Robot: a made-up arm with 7 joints.
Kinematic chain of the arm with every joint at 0, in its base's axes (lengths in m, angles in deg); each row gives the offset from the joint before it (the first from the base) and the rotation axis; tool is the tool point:
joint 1: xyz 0 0 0.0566 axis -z
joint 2: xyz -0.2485 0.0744 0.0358 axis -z
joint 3: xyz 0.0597 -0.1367 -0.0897 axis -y
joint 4: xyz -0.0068 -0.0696 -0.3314 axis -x
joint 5: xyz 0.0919 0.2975 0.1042 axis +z
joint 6: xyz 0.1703 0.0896 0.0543 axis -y
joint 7: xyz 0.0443 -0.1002 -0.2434 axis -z
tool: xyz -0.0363 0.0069 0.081
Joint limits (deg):
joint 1: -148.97..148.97
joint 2: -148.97..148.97
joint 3: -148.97..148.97
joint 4: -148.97..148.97
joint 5: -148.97..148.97
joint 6: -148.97..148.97
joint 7: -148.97..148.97
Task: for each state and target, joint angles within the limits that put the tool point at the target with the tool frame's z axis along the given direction. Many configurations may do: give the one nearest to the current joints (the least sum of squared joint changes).
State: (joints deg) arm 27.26 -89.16 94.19 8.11 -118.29 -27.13 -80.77
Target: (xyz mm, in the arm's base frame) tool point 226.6 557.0 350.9 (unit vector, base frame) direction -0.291 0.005 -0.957
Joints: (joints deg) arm 51.10 -94.44 131.74 46.78 -142.70 -46.32 -82.15
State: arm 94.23 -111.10 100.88 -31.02 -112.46 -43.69 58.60
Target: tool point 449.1 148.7 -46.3 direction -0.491 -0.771 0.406
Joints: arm 101.47 -95.23 52.51 -27.13 -80.81 -28.47 57.86
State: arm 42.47 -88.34 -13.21 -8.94 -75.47 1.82 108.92
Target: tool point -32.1 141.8 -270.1 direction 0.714 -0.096 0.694
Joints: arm 46.44 -105.92 -25.95 -33.66 -110.52 -8.52 102.57
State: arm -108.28 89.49 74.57 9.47 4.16 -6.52 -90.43
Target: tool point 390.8 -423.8 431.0 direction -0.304 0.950 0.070
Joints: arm -86.56 107.06 109.61 47.77 22.51 -17.20 -93.95
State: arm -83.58 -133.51 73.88 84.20 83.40 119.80 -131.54
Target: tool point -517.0 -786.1 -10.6 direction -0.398 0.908 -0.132
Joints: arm -75.19 -126.78 69.39 46.44 79.80 140.26 -134.52
